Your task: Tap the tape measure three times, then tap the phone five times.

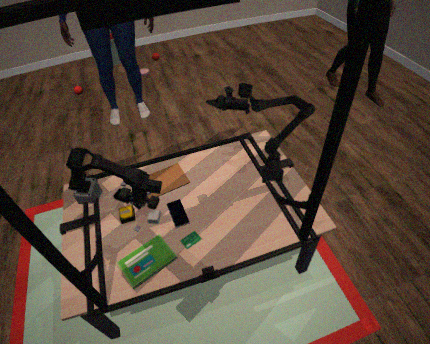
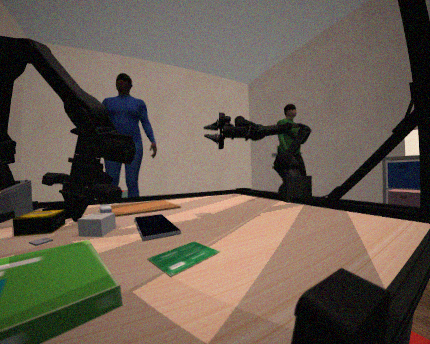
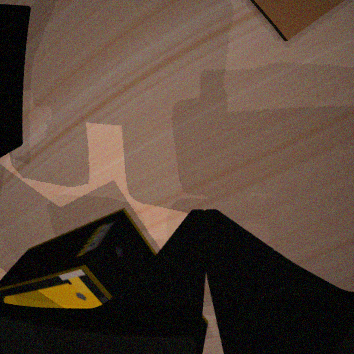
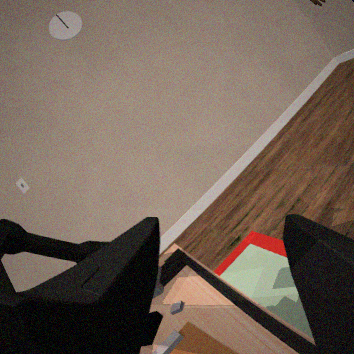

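Observation:
The yellow and black tape measure (image 1: 126, 213) (image 2: 50, 213) (image 3: 67, 293) lies near the table's left side. My left gripper (image 1: 138, 205) (image 2: 75, 213) (image 3: 202, 221) is shut and empty. It is low over the table, its tips right at the tape measure's edge, and I cannot tell whether they touch it. The black phone (image 1: 177, 212) (image 2: 155, 226) lies flat to the right of it, apart from both grippers. My right gripper (image 1: 210, 102) (image 2: 210, 132) (image 4: 222, 227) is half open and empty. It hangs high in the air beyond the table's far edge.
A grey block (image 1: 153, 216) (image 2: 96, 224) stands between tape measure and phone. A brown board (image 1: 170, 177) (image 2: 142, 207) (image 3: 295, 14), a green card (image 1: 190, 239) (image 2: 183, 257), a green book (image 1: 146, 261) (image 2: 74, 283) and a flat black square (image 1: 123, 195) (image 3: 12, 77) also lie on the table. Black frame rails (image 1: 261, 259) border it.

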